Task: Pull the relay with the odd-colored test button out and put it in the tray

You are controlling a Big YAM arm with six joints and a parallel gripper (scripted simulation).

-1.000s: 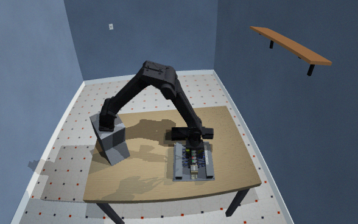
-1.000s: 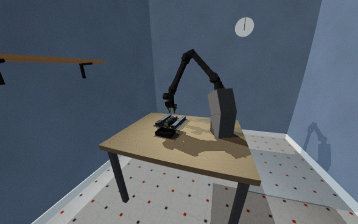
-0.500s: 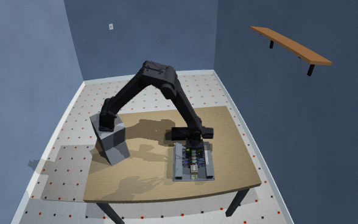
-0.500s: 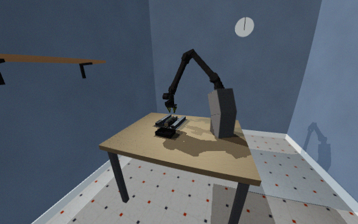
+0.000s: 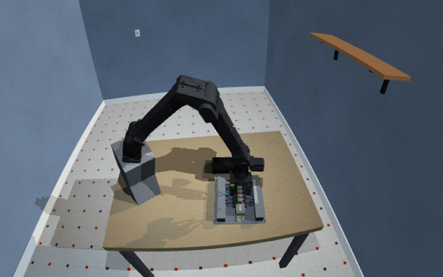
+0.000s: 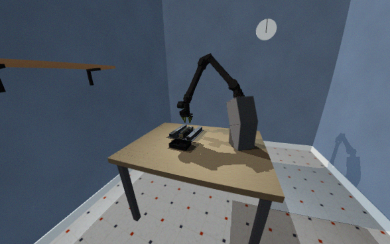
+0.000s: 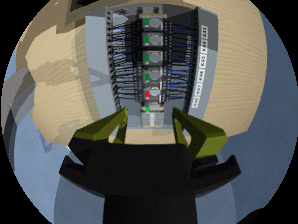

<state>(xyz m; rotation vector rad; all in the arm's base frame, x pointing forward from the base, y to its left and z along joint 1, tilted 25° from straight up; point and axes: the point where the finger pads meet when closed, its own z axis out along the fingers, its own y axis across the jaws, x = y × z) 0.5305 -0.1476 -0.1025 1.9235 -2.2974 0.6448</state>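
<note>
Right now the relay is 1 cm ahead of my hand and 7 cm below it. From my hand the other things lie so: black tray: 1 cm behind, 28 cm to the left, 11 cm below.
</note>
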